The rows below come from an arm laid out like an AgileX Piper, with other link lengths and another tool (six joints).
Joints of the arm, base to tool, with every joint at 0 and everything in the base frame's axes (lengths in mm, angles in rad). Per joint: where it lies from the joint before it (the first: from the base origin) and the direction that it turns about. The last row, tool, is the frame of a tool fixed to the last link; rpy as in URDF.
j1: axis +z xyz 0 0 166.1
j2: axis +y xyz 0 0 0
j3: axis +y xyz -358.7 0 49
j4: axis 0.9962 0 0.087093 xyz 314.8 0 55.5
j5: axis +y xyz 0 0 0
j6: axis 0.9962 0 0.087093 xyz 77.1 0 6.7
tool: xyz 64.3 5 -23.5 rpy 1.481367 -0.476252 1.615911
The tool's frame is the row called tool.
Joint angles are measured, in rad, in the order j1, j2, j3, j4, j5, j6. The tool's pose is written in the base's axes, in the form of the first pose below.
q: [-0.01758 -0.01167 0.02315 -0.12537 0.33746 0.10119]
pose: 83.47, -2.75, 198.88, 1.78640, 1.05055, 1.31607
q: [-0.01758 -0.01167 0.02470 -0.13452 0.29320 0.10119]
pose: 86.15, -2.73, 203.85, 1.74206, 1.03770, 1.34326
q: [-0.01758 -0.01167 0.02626 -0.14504 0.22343 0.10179]
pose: 89.89, -2.21, 212.27, 1.67387, 1.01506, 1.38898
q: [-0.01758 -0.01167 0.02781 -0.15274 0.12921 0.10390]
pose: 93.97, -0.78, 224.22, 1.58536, 0.98017, 1.45446
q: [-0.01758 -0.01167 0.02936 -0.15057 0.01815 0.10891]
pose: 97.26, 1.69, 238.82, 1.48800, 0.93045, 1.53807
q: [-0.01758 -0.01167 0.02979 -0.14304 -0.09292 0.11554]
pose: 98.80, 4.32, 254.24, 1.39172, 0.87435, 1.62272
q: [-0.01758 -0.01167 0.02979 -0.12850 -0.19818 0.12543]
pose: 98.61, 6.76, 269.22, 1.30461, 0.81225, 1.70640
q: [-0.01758 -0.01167 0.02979 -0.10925 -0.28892 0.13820]
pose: 97.15, 8.58, 282.19, 1.23396, 0.74999, 1.78236
